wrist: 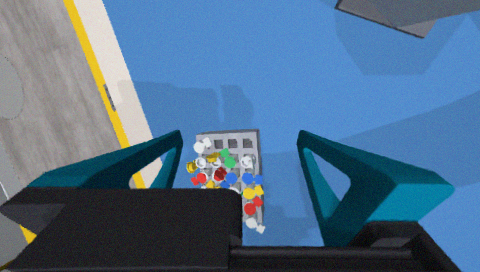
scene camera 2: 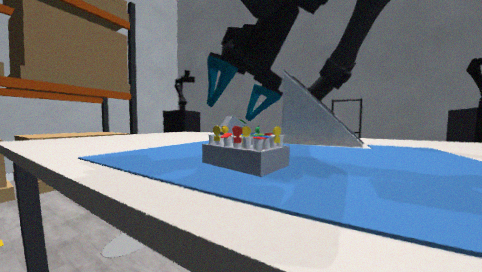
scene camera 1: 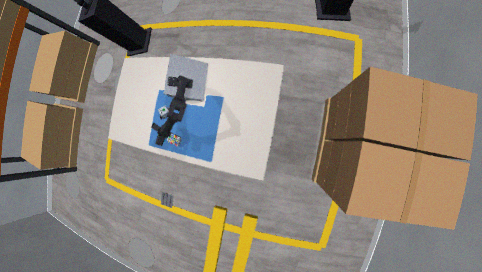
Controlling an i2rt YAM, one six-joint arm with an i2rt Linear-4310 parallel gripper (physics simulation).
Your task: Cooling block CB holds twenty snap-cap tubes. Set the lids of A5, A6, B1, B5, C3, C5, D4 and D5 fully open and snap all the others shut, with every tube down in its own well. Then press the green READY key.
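Places are measured from the arm's base along level axes (x ahead, y left, z up), in centimetres.
Pixels of known places: gripper, fingertip midpoint: (wrist: 239, 136) (scene camera 2: 230, 113); arm's base at its link origin: (scene camera 2: 311, 97) (scene camera 1: 180, 82).
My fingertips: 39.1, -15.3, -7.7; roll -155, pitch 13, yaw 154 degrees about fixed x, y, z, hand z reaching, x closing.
Note:
For each thing: its top centre in the pictures, then the offset to it from my fingertips, as dx, dy, dz. "spot": a spot on its surface instead. Level surfaces: height alone.
- grey cooling block at its top centre: (wrist: 228, 179) (scene camera 2: 244, 144) +5.1, +4.6, -5.1
- blue mat at its surface level: dz -8.2
- yellow lid at its top centre: (wrist: 190, 168) +7.3, +1.1, -2.5
- dark red lid at its top centre: (wrist: 217, 177) +4.8, +3.1, -2.2
- small pale box at a spot on its surface: (scene camera 1: 163, 110) spot: -18.9, -4.7, -1.0
The grey cooling block (scene camera 2: 231, 156) (wrist: 240, 136) sits on the blue mat (scene camera 1: 202, 135) (scene camera 2: 150, 161) (wrist: 280, 65), full of tubes. In the wrist view, closed-looking lids include white (wrist: 199, 147), green (wrist: 230, 162), blue (wrist: 247, 178), yellow (wrist: 249, 193) and red (wrist: 250, 208); a yellow lid (wrist: 191, 166) and a dark red lid (wrist: 220, 173) stand up beside open mouths. The gripper's body hides the block's lower left. In scene camera 2, yellow lids and a red lid (scene camera 2: 237, 134) stand upright. My gripper (scene camera 2: 229, 112) (wrist: 239, 136) is open and empty above the block. Well letters are unreadable.
A small pale box (scene camera 1: 163, 111) with a green spot stands on the mat; whether it bears the READY key is unclear. A grey wedge-shaped stand (scene camera 1: 195, 75) (scene camera 2: 312, 117) is at the arm's base. The white table's edge (scene camera 2: 100, 192) runs near the block.

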